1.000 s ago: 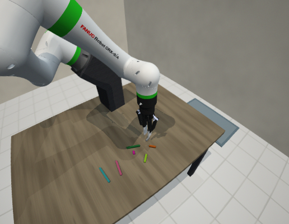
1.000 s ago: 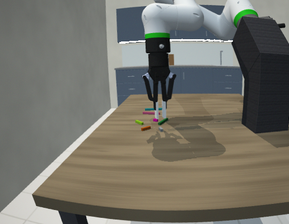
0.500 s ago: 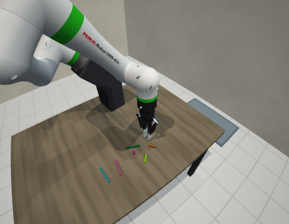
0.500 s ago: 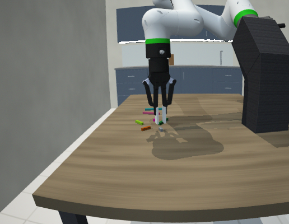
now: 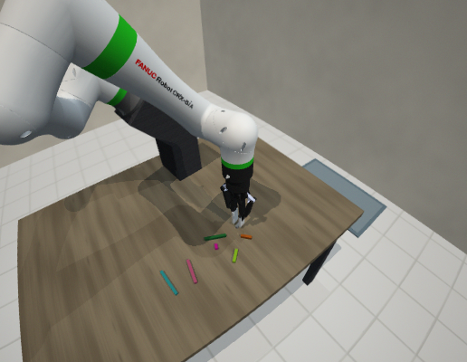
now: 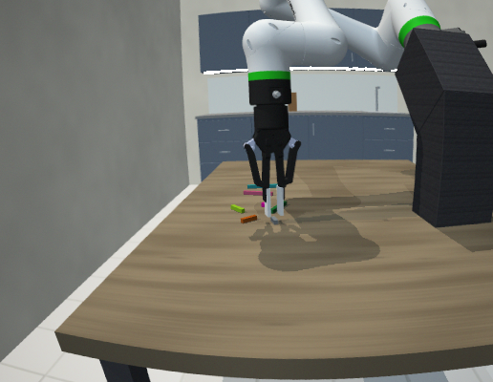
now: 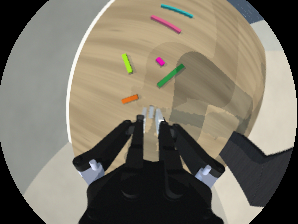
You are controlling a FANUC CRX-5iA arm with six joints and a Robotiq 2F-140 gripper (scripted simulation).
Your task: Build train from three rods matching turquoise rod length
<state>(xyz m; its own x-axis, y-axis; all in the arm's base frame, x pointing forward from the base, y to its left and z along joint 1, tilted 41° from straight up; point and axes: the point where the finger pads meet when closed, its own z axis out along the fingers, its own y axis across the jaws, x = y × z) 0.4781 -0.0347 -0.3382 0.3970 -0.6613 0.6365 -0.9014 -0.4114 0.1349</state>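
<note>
Now: hand 50 mm above the grey rod. From my hand the other things lie so: magenta rod 40 mm ahead, 120 mm to the right, 50 mm below; then green rod 100 mm to the right, 50 mm below; then orange rod 60 mm ahead, 50 mm below.
</note>
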